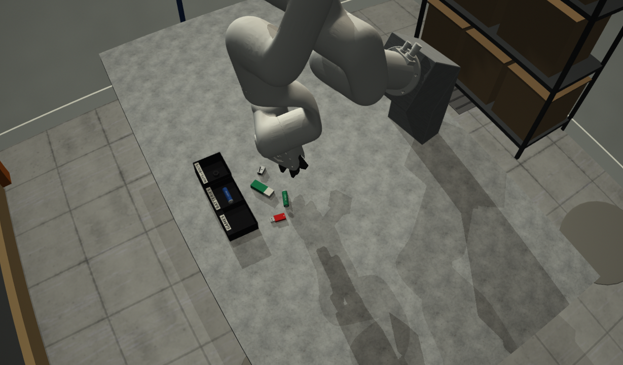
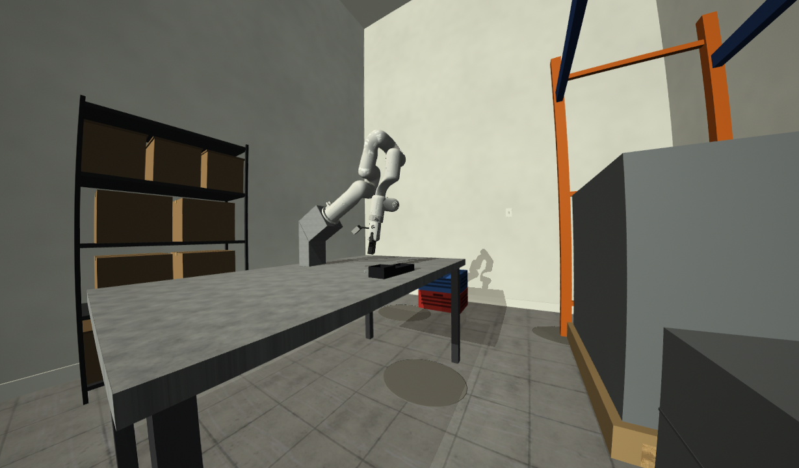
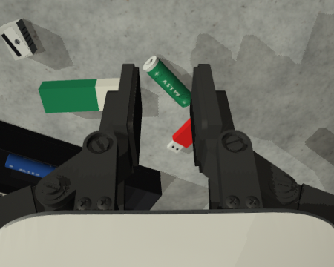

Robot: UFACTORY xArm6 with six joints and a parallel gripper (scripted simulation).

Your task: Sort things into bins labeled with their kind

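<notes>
My hand is 3 cm short of the green battery, 3 cm to the right of it and 10 cm above it. From my hand the other things lie so: grey metal piece 5 cm ahead, 9 cm to the right, 9 cm below; white cartridge 7 cm ahead, 2 cm to the right, 10 cm below; red USB stick 7 cm ahead, 7 cm to the left, 10 cm below.
</notes>
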